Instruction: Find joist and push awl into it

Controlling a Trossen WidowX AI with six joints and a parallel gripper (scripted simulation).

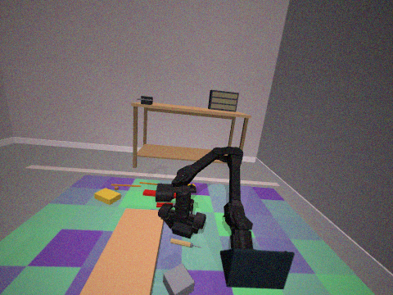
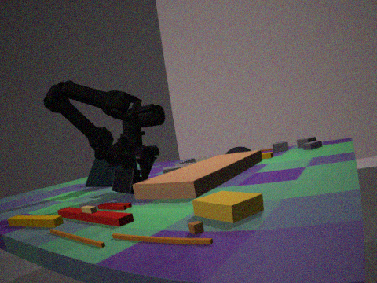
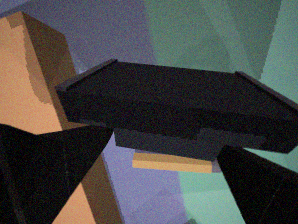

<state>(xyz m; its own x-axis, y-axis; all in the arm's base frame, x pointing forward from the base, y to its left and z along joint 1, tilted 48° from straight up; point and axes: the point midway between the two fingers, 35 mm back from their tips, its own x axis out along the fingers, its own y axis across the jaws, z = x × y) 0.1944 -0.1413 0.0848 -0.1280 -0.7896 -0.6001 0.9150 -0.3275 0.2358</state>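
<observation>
Now: gripper tip 20 mm past the stud finder. Round my gripper tip: yellow block 380 mm ahead, 270 mm to the right, 10 mm below; awl 50 mm to the left, 30 mm behind, 20 mm below.
</observation>
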